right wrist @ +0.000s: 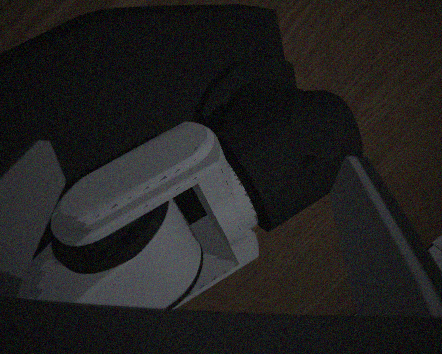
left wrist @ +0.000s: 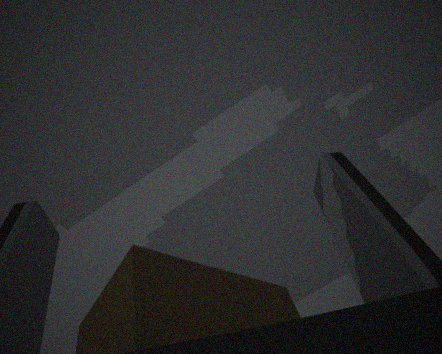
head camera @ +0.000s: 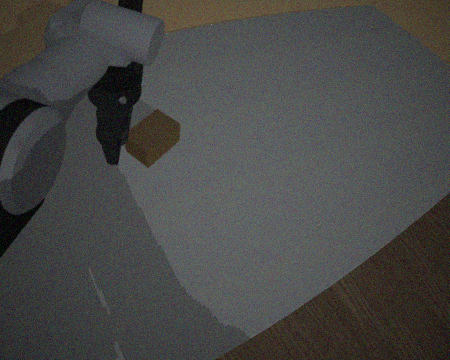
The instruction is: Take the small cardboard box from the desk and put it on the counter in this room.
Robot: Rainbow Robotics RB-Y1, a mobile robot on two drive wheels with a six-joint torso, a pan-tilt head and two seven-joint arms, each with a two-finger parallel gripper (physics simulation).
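Frame: origin at the robot's base, x left, y back, z up, level; metres.
Seen in the pictures: left gripper, between the fingertips: (left wrist: 186, 195) (head camera: 116, 139); right gripper, between the fingertips: (right wrist: 197, 168).
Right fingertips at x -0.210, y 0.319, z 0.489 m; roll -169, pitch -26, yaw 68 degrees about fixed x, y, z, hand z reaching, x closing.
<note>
A point is followed by its place in that frame.
The small brown cardboard box (head camera: 154, 137) @(x -0.064, y -0.643, z 0.771 m) (left wrist: 190, 295) @(x -0.027, y -0.673, z 0.740 m) sits on the grey desk top (head camera: 300, 150) @(x -0.363, y -0.609, z 0.721 m), towards the upper left of the head view and low in the left wrist view. My left gripper (head camera: 113, 159) (left wrist: 186, 195) @(x 0.010, y -0.687, z 0.726 m) is open, with nothing held. In the head view it is right beside the box's left side and hides a little of it; in the left wrist view the box shows low between the spread fingers. My right gripper (right wrist: 197, 168) @(x -0.210, y 0.319, z 0.489 m) is open and empty, away from the box. No counter can be made out.
The desk's edge runs diagonally at the lower right of the head view, with a dark wooden floor (head camera: 395, 295) @(x -1.002, y -0.274, z 0.001 m) (right wrist: 400, 65) @(x 0.195, y 1.025, z 0.001 m) beyond it. The robot's own dark and white body parts (right wrist: 150, 165) @(x -0.099, y 0.298, z 0.294 m) fill much of the right wrist view. A shadow covers the desk's left part.
</note>
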